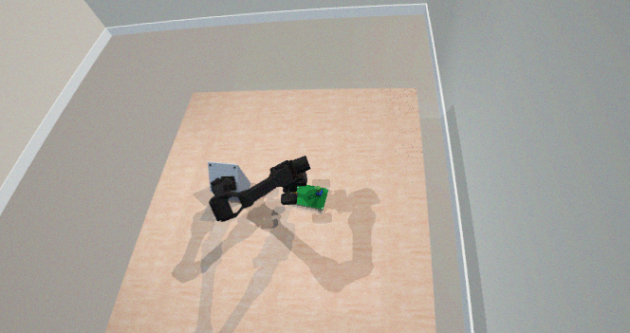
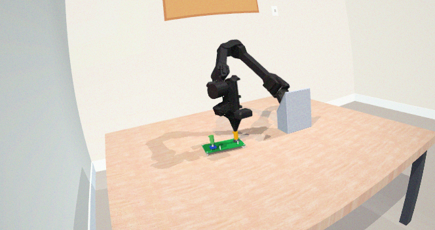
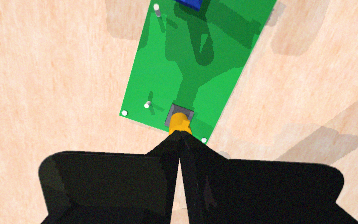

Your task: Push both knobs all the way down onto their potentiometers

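Right now my gripper tip is 11 cm short of the green knob and 1 cm to the right of it.
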